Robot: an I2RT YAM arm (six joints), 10 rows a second.
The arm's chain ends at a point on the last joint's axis. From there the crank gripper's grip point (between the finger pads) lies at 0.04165 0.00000 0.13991 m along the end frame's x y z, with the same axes.
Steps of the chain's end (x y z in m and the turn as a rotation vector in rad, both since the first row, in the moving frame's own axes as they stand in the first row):
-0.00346, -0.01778, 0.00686, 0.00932, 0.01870, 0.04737
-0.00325, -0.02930, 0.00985, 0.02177, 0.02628, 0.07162
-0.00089, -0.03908, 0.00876, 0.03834, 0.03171, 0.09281
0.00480, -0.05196, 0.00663, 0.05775, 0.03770, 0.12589
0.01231, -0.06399, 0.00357, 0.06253, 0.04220, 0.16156
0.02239, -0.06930, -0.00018, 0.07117, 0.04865, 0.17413
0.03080, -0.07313, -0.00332, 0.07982, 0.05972, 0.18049
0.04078, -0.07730, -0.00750, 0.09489, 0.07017, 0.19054
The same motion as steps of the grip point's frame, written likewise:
-0.00087, -0.01705, 0.00606, 0.00932, 0.01870, 0.04737
0.00041, -0.02922, 0.00871, 0.02177, 0.02628, 0.07162
0.00359, -0.04034, 0.00734, 0.03834, 0.03171, 0.09281
0.01021, -0.05441, 0.00488, 0.05775, 0.03770, 0.12589
0.01831, -0.06547, 0.00163, 0.06253, 0.04220, 0.16156
0.02934, -0.07133, -0.00245, 0.07117, 0.04865, 0.17413
0.03935, -0.07590, -0.00618, 0.07982, 0.05972, 0.18049
0.05092, -0.08153, -0.01099, 0.09489, 0.07017, 0.19054

